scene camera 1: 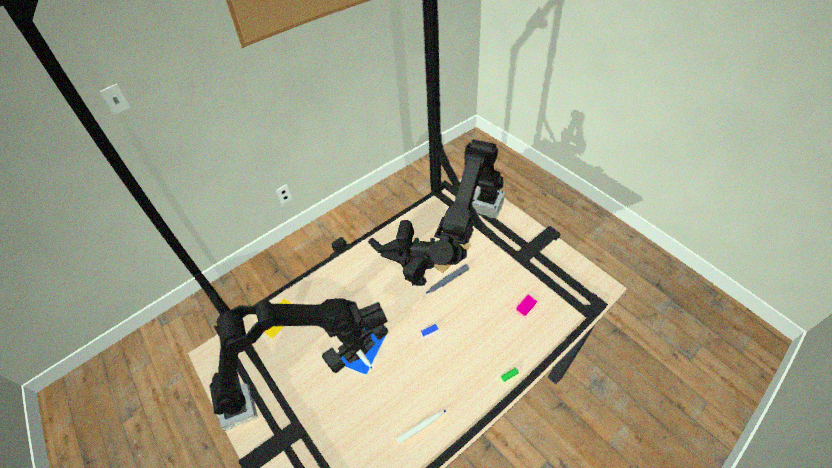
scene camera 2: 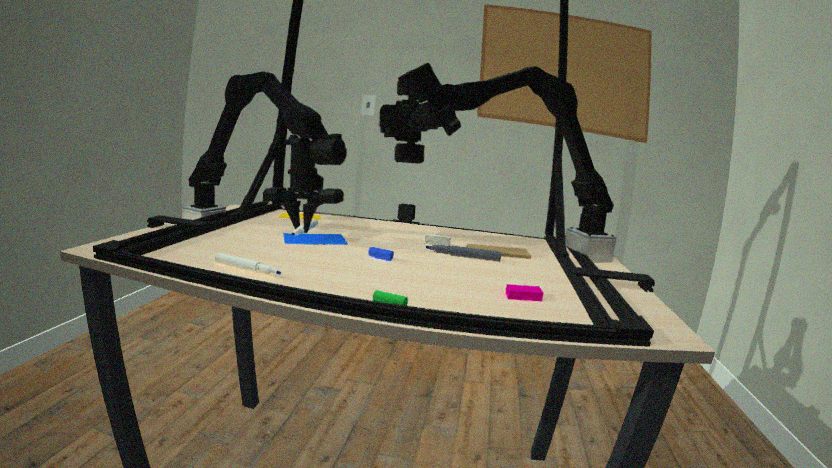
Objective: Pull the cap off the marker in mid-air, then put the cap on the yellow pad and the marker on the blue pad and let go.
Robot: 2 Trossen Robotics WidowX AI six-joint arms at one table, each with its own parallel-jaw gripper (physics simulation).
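Seen in the pictures: left gripper, fingertip midpoint: (scene camera 1: 379, 251); right gripper, fingertip midpoint: (scene camera 1: 361, 355) (scene camera 2: 302, 232); left arm's base, origin of the base link: (scene camera 1: 488, 196) (scene camera 2: 591, 232); right arm's base, origin of the base link: (scene camera 1: 233, 404) (scene camera 2: 204, 206).
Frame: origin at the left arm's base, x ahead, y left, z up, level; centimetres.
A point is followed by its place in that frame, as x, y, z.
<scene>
My right gripper (scene camera 1: 359, 351) {70.1, -13.0, -4.8} (scene camera 2: 301, 229) {70.1, -13.0, -4.8} points down and is shut on the uncapped white marker (scene camera 1: 364, 359) {71.1, -11.2, -3.5}, low over the blue pad (scene camera 1: 378, 344) {64.2, -10.8, -6.6} (scene camera 2: 325, 239) {64.3, -14.6, -6.6}; whether the marker touches the pad I cannot tell. My left gripper (scene camera 1: 373, 241) {50.6, -13.9, 20.8} is shut, high above the back of the table, its fingers pointing away from scene camera 2. It holds something that the fingers hide, taken to be the cap. The yellow pad (scene camera 1: 274, 332) {74.8, -42.5, -6.6} (scene camera 2: 314, 217) lies at the back left, partly hidden by the right arm in scene camera 1.
Loose on the table lie a second white marker (scene camera 1: 421, 426) {81.2, 11.4, -4.8} (scene camera 2: 244, 263) {81.2, 12.0, -5.2}, a dark grey marker (scene camera 1: 448, 279) {35.7, -0.5, -4.6} (scene camera 2: 468, 252) {34.8, 0.5, -5.3}, a blue piece (scene camera 1: 429, 330) {54.6, 1.5, -4.7} (scene camera 2: 381, 253) {54.3, 2.3, -5.3}, a green piece (scene camera 1: 509, 374) {58.4, 27.6, -4.6} (scene camera 2: 389, 298) {58.3, 28.4, -5.1}, a magenta block (scene camera 1: 526, 305) {34.9, 25.3, -5.2} (scene camera 2: 524, 292) {35.2, 26.8, -5.3}, a white block (scene camera 2: 437, 239) {38.0, -11.5, -5.3} and a brown slab (scene camera 2: 512, 251) {21.9, -3.0, -5.9}.
</scene>
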